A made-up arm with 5 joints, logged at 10 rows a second.
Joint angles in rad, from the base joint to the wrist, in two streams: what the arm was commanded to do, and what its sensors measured. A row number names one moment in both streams.
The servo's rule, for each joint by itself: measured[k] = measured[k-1] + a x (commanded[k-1-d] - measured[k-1]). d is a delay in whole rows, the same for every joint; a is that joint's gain. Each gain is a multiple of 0.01, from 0.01 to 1. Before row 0 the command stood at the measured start. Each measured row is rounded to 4 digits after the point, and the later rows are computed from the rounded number. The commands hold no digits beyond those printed.
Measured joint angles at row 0:
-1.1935, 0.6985, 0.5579, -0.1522, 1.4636
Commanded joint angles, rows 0 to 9:
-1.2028, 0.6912, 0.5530, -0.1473, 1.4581
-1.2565, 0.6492, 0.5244, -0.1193, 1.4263
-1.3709, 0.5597, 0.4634, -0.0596, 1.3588
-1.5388, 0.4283, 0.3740, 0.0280, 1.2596
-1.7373, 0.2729, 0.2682, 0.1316, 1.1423
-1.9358, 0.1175, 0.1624, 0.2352, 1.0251
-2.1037, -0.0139, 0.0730, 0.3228, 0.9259
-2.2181, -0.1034, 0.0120, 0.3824, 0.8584
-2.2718, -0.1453, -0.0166, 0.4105, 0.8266
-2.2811, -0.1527, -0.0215, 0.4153, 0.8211
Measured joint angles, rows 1 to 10:
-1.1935, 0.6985, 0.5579, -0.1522, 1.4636
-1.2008, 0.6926, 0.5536, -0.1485, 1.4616
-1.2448, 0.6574, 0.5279, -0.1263, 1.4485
-1.3444, 0.5783, 0.4711, -0.0756, 1.4153
-1.4980, 0.4568, 0.3857, 0.0031, 1.3577
-1.6870, 0.3078, 0.2823, 0.1008, 1.2780
-1.8836, 0.1537, 0.1768, 0.2029, 1.1844
-2.0575, 0.0179, 0.0855, 0.2940, 1.0888
-2.1844, -0.0804, 0.0208, 0.3612, 1.0036
-2.2534, -0.1330, -0.0121, 0.3987, 0.9381
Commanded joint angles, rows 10 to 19:
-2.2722, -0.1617, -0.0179, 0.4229, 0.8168
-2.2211, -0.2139, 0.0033, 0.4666, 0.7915
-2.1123, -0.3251, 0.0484, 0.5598, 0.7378
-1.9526, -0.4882, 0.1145, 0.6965, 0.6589
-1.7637, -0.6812, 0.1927, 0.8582, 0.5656
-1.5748, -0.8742, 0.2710, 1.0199, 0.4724
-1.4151, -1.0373, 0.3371, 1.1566, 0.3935
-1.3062, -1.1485, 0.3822, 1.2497, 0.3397
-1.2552, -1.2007, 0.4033, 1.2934, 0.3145
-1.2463, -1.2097, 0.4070, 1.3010, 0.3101
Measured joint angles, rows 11 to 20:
-2.2753, -0.1490, -0.0204, 0.4113, 0.8948
-2.2729, -0.1593, -0.0182, 0.4201, 0.8659
-2.2320, -0.2035, 0.0007, 0.4554, 0.8384
-2.1374, -0.3020, 0.0427, 0.5347, 0.8012
-1.9914, -0.4528, 0.1059, 0.6577, 0.7485
-1.8115, -0.6378, 0.1823, 0.8101, 0.6808
-1.6245, -0.8293, 0.2604, 0.9695, 0.6037
-1.4591, -0.9978, 0.3279, 1.1117, 0.5259
-1.3383, -1.1199, 0.3757, 1.2166, 0.4570
-1.2727, -1.1853, 0.4000, 1.2750, 0.4043

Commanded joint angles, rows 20 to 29:
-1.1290, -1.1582, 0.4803, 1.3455, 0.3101
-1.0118, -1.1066, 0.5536, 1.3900, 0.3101
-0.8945, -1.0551, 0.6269, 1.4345, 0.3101
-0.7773, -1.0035, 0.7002, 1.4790, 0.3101
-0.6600, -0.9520, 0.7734, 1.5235, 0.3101
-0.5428, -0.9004, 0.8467, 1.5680, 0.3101
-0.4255, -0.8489, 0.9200, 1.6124, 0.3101
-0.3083, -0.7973, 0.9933, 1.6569, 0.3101
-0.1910, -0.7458, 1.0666, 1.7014, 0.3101
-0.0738, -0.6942, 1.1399, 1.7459, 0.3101
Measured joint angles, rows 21 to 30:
-1.2518, -1.2051, 0.4062, 1.2948, 0.3694
-1.1548, -1.1671, 0.4714, 1.3333, 0.3475
-1.0418, -1.1181, 0.5437, 1.3764, 0.3337
-0.9254, -1.0671, 0.6169, 1.4206, 0.3250
-0.8084, -1.0156, 0.6902, 1.4650, 0.3195
-0.6912, -0.9641, 0.7634, 1.5095, 0.3160
-0.5740, -0.9125, 0.8367, 1.5540, 0.3138
-0.4567, -0.8610, 0.9100, 1.5984, 0.3124
-0.3395, -0.8094, 0.9833, 1.6429, 0.3115
-0.2222, -0.7579, 1.0566, 1.6874, 0.3110

